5 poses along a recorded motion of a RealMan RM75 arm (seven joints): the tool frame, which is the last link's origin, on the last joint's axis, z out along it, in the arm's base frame.
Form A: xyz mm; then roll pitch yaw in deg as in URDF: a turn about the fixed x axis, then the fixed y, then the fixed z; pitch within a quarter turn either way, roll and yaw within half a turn.
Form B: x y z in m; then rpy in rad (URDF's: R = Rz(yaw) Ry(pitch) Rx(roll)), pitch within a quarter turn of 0, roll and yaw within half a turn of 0. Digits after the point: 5 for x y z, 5 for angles.
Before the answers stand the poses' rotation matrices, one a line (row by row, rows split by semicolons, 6 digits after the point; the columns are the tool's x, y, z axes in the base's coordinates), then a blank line. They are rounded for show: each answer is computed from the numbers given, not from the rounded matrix.
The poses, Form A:
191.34, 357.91, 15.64, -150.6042, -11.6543, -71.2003
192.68, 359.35, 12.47, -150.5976, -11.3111, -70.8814
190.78, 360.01, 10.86, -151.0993, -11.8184, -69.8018
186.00, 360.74, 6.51, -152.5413, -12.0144, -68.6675
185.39, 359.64, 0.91, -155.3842, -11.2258, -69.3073
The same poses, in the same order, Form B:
0.315617 -0.792816 0.521371; -0.927135 -0.374633 -0.008430; 0.202006 -0.480721 -0.853288
0.321163 -0.791603 0.519826; -0.926491 -0.376317 -0.000653; 0.196136 -0.481405 -0.854272
0.337950 -0.787445 0.515480; -0.918609 -0.395165 -0.001411; 0.204810 -0.473048 -0.856900
0.355811 -0.791630 0.496709; -0.911081 -0.412205 -0.004310; 0.208158 -0.451009 -0.867906
0.346595 -0.821820 0.452199; -0.917591 -0.397101 -0.018383; 0.194676 -0.408562 -0.891728

0.19134, 0.35791, 0.01564, -2.62854, -0.20341, -1.24268
0.19268, 0.35935, 0.01247, -2.62842, -0.19742, -1.23711
0.19078, 0.36001, 0.01086, -2.63718, -0.20627, -1.21827
0.18600, 0.36074, 0.00651, -2.66235, -0.20969, -1.19847
0.18539, 0.35964, 0.00091, -2.71197, -0.19593, -1.20964

